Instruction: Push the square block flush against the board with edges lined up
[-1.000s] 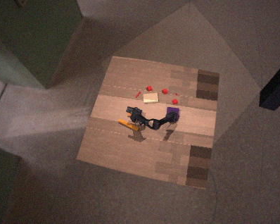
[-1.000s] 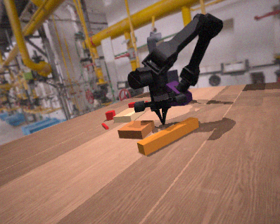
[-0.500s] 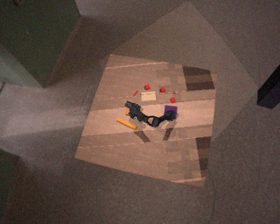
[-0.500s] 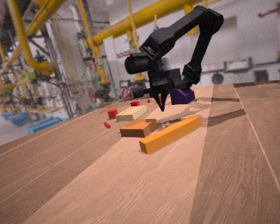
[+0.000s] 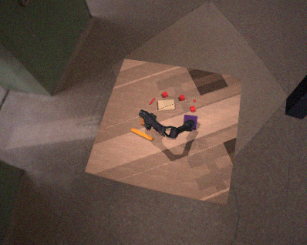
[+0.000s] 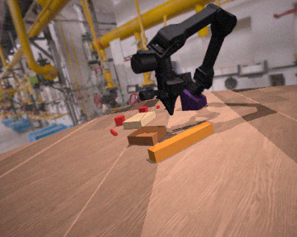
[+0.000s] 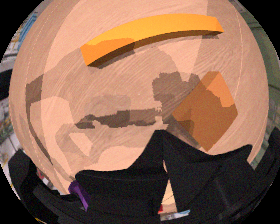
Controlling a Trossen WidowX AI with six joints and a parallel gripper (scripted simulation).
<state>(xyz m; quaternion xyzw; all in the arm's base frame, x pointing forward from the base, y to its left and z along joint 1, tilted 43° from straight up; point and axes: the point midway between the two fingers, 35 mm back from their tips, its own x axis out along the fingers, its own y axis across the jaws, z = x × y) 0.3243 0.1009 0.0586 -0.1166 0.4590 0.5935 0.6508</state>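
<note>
Right now my gripper tip is 8 cm short of the square block, 5 cm to the left of it and 5 cm above it. Round my gripper tip: red stick 10 cm ahead, 26 cm to the right, 5 cm below; flat cream block 5 cm behind, 25 cm to the right, 5 cm below; orange board 8 cm ahead, 10 cm to the left, 5 cm below.
</note>
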